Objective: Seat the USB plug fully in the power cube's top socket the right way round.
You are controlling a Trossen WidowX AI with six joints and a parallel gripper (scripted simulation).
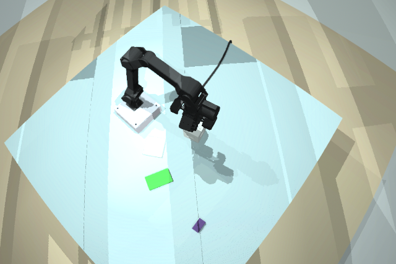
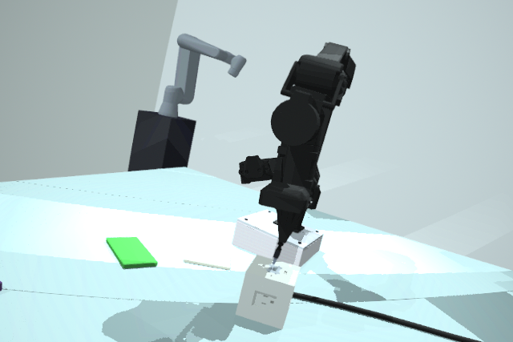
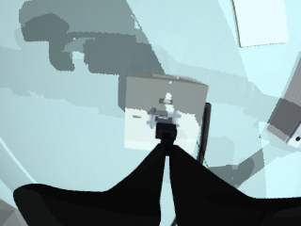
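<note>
My gripper tip is 2 cm above the USB plug. Round my gripper tip: pale flat card (18 cm to the right, 12 cm below, 10 cm behind); then green flat card (28 cm to the right, 12 cm below, 2 cm ahead); then USB socket (5 cm below).
</note>
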